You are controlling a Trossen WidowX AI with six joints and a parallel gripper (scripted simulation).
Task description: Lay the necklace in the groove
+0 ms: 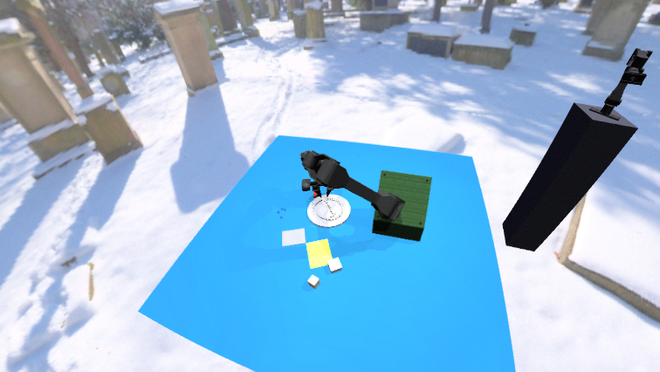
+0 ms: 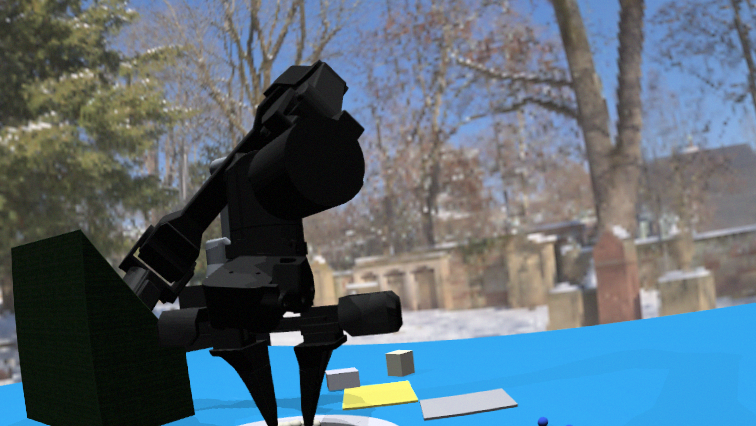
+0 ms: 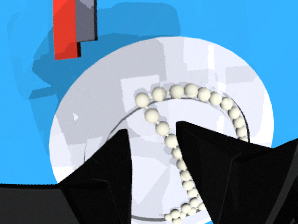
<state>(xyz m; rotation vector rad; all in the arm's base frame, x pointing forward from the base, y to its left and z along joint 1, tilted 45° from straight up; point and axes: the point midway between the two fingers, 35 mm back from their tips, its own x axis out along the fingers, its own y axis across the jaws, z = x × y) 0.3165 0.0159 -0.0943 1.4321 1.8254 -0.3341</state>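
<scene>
Right now my gripper tip is 40 mm to the right of the round white bead board, 40 mm past it and 30 mm above it. From my gripper tip the other things lie so: red object: 70 mm to the right, 70 mm ahead, 40 mm below; grey tile: 230 mm to the left, 50 mm ahead, 40 mm below; white strip: 240 mm to the right, 110 mm ahead, 40 mm below.
</scene>
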